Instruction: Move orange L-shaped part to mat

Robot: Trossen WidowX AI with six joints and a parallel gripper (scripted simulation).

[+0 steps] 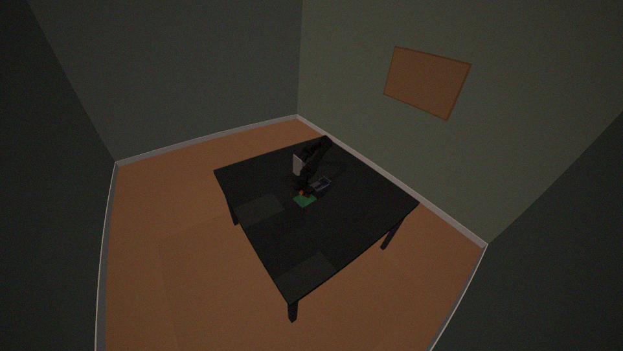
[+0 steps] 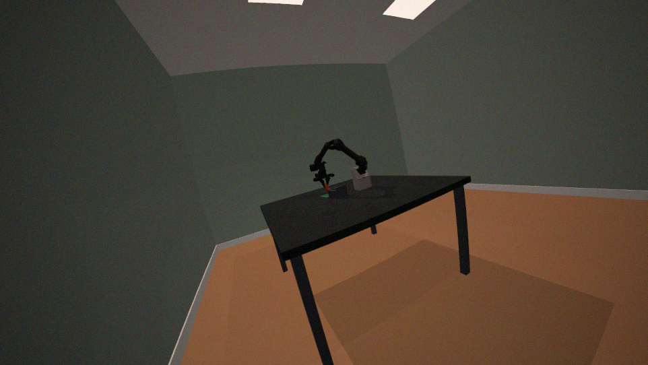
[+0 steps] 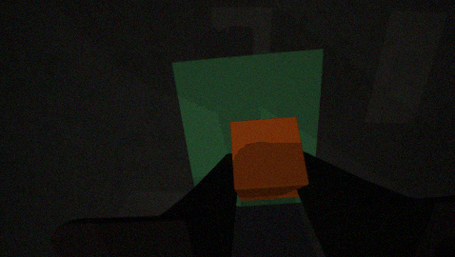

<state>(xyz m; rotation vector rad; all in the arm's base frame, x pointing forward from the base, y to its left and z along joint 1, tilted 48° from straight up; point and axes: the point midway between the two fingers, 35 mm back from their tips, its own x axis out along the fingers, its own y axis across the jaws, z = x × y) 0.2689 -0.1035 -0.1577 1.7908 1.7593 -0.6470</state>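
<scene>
Now: gripper tip 20 mm past the orange L-shaped part, 30 mm to the right of it and 30 mm above it. Round my gripper tip: green mat: 20 mm to the left, 90 mm below.
</scene>
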